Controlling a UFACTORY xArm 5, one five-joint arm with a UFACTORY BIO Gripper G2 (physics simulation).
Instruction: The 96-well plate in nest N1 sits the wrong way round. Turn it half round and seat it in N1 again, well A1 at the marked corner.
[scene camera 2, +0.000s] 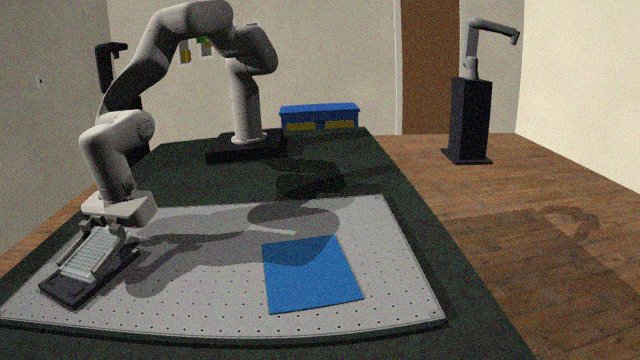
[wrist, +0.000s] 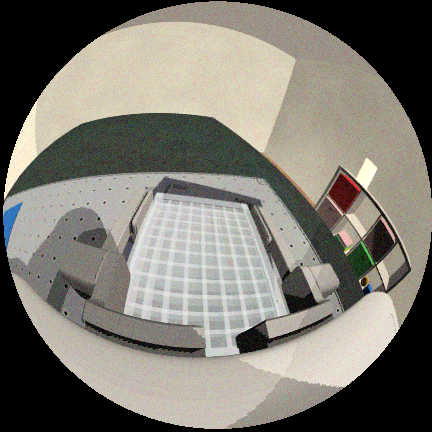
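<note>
The clear 96-well plate (scene camera 2: 90, 252) (wrist: 200, 260) is between the fingers of my gripper (scene camera 2: 92, 250) (wrist: 197, 235), which is shut on its two long sides. The plate is tilted in the scene view, its near end low over the dark nest (scene camera 2: 75, 297) (wrist: 172, 185) and its far end higher, near the gripper body. Whether its low end touches the nest I cannot tell. The nest lies flat at the left front of the perforated board. The well labels and the marked corner are too small to make out.
The pale perforated board (scene camera 2: 210, 305) (wrist: 45, 200) lies on the dark table (scene camera 2: 200, 177) (wrist: 150, 140). A flat blue sheet (scene camera 2: 310, 280) (wrist: 10, 222) lies on the board, right of the nest. A shelf unit with coloured bins stands beyond the table's edge in the wrist view.
</note>
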